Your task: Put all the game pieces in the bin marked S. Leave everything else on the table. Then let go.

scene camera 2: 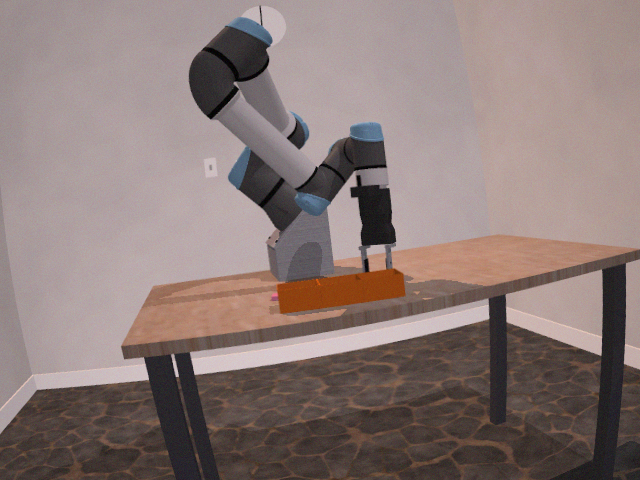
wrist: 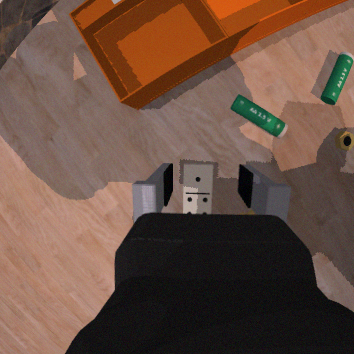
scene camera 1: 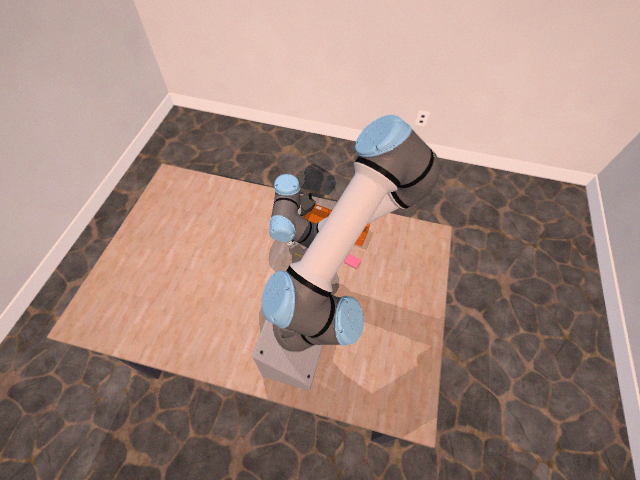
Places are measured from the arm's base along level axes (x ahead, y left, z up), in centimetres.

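Pixels of known places: gripper, between the fingertips: (wrist: pixel 205 177); arm's base, origin of its link: (scene camera 2: pixel 297 210).
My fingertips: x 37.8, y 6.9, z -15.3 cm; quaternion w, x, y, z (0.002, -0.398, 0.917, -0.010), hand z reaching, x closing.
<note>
Ahead of a thing's pixels: the offset from my fingertips to its middle. "spot": to the spot under its first point.
A white domino with black dots {dx -0.9, dy +1.6, dz -2.4 cm} (wrist: pixel 197 175) lies flat on the table, between the fingers in the wrist view; its near end is hidden by the gripper body. A small part of a white piece {spot: dx -1.5, dy +2.6, dz -2.0 cm} (scene camera 1: pixel 291 243) shows beside the arm in scene camera 1. My gripper (scene camera 2: pixel 377 266) (wrist: pixel 205 177) is open, points down and holds nothing. Its fingertips are low, behind the bin row in scene camera 2. The orange divided bin row {spot: dx +8.2, dy -24.3, dz -2.0 cm} (scene camera 1: pixel 364 233) (scene camera 2: pixel 341 294) (wrist: pixel 102 65) stands ahead of the gripper. The S mark does not show in these views.
Two green batteries {dx +0.4, dy -6.7, dz -2.0 cm} (wrist: pixel 259 115) {dx -1.7, dy -14.9, dz -2.0 cm} (wrist: pixel 338 78) lie between the domino and the right side of the wrist view. A brass nut {dx -6.6, dy -11.8, dz -2.3 cm} (wrist: pixel 345 140) is at its right edge. A pink block {dx -4.7, dy -21.3, dz -2.2 cm} (scene camera 1: pixel 352 260) (scene camera 2: pixel 274 297) lies near the bin row. A yellow bit shows beside the gripper body.
</note>
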